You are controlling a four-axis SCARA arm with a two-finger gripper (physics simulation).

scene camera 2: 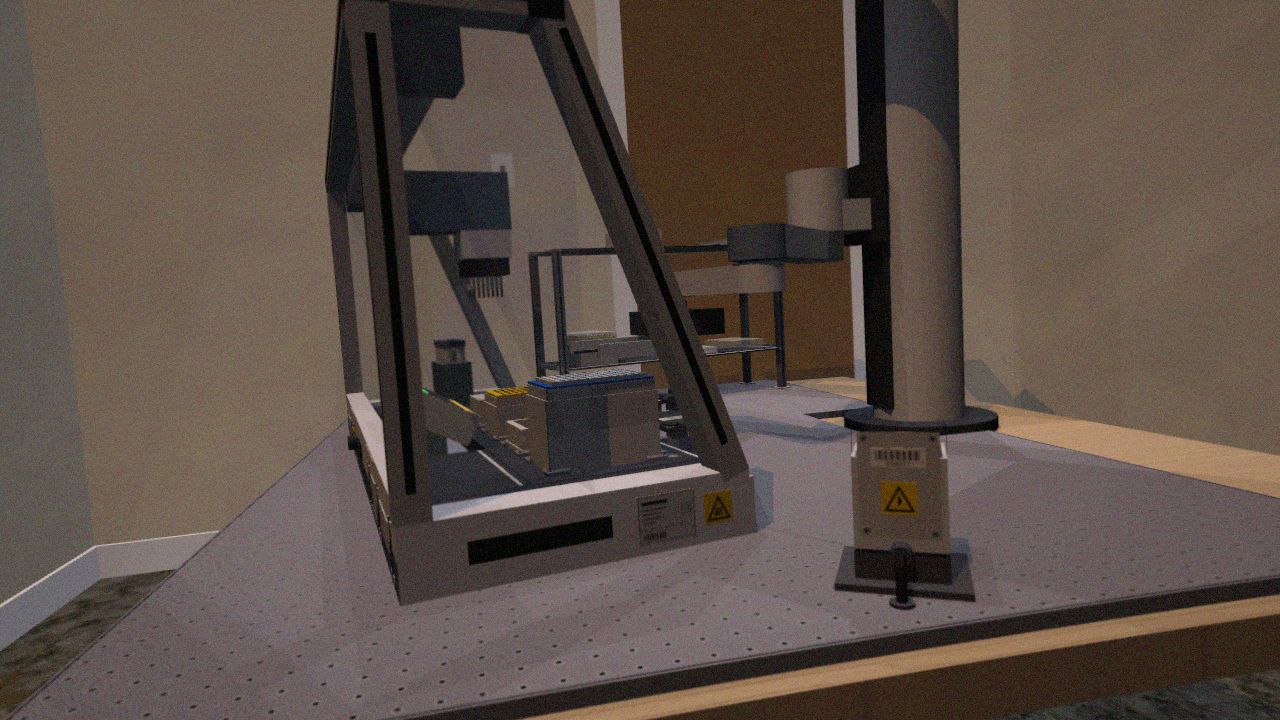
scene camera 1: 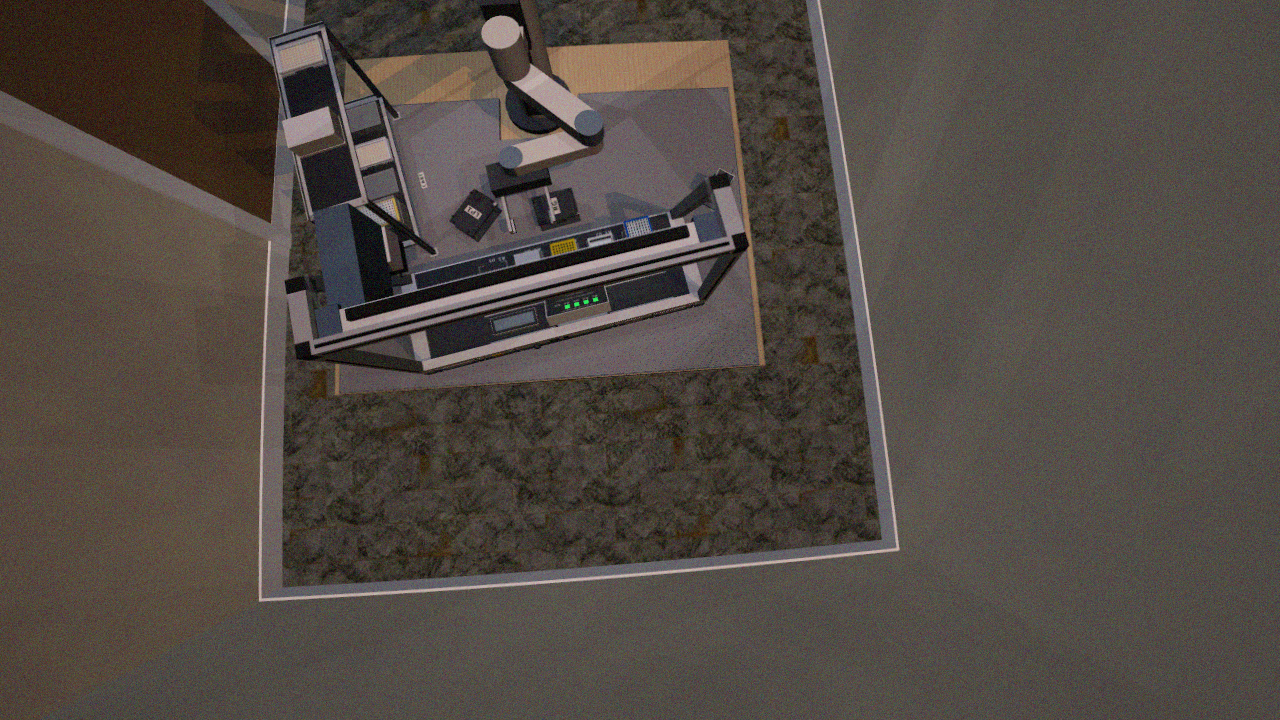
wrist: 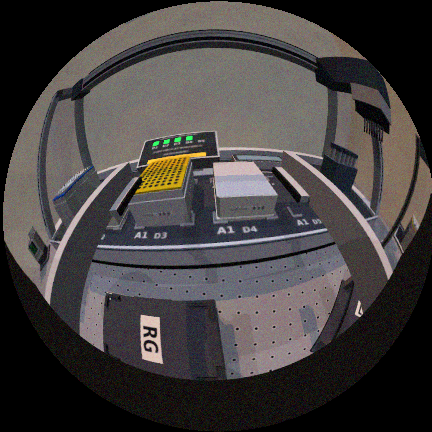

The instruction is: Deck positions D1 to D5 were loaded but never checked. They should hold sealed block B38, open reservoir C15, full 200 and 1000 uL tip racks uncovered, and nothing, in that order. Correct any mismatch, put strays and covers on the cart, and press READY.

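Frame: origin at the arm's base, x ahead, y left, z up, level; millimetres.
Where they show: gripper, between the fingertips: (scene camera 2: 583,349) (scene camera 1: 533,227) (wrist: 205,160); arm's base, origin of its link: (scene camera 2: 918,425).
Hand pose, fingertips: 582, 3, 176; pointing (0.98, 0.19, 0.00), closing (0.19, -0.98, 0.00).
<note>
Each offset is from my fingertips to the top centre of the thing, as dx, dy, dz. "spot": to the spot under its first point.
My gripper (scene camera 1: 534,222) (wrist: 205,160) is open and empty, its fingertips to either side of the D4 place in the wrist view. A plain white-topped box @[+112, -32, -64] (scene camera 1: 528,257) (wrist: 245,192) stands at D4, with no tip holes showing on its top. An uncovered yellow tip rack @[+90, +91, -45] (scene camera 1: 563,247) (scene camera 2: 505,394) (wrist: 164,175) stands at D3. A pale piece @[+66, +212, -75] (scene camera 1: 599,239) stands at D2, mostly hidden behind the left finger in the wrist view. A tall blue-rimmed rack @[+43, +333, -8] (scene camera 1: 637,226) (scene camera 2: 590,429) (wrist: 77,197) stands at D1. D5 is partly hidden by the right finger.
The black RG stand (scene camera 1: 570,213) (wrist: 175,325) and LP1 stand (scene camera 1: 485,225) lie before the deck. A panel (scene camera 1: 578,307) (wrist: 210,145) shows four green lights. The gantry beam (wrist: 215,37) spans above, with a pipette head (scene camera 2: 483,255) (wrist: 372,107) at D5's side. A shelf unit @[spot: -554, -529, -34] (scene camera 2: 779,335) stands beyond.
</note>
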